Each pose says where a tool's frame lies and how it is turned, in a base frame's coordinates. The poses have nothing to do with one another.
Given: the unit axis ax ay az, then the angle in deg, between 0 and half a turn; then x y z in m.
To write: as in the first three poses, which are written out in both.
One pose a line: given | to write
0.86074, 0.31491, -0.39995, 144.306, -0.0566, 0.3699, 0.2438 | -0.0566, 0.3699, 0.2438, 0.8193, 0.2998, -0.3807, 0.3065
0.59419, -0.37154, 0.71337, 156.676, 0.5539, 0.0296, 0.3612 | 0.5539, 0.0296, 0.3612, 0.5819, -0.3639, 0.6986, 0.2021
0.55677, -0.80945, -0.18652, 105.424, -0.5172, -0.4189, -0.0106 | -0.5172, -0.4189, -0.0106, 0.4430, -0.6440, -0.1484, 0.6058
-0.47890, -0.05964, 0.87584, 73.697, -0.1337, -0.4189, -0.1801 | -0.1337, -0.4189, -0.1801, -0.2872, -0.0358, 0.5252, 0.8002
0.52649, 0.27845, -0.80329, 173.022, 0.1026, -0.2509, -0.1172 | 0.1026, -0.2509, -0.1172, 0.5255, 0.2779, -0.8018, 0.0609
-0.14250, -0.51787, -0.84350, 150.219, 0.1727, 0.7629, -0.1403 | 0.1727, 0.7629, -0.1403, -0.1377, -0.5005, -0.8152, 0.2570
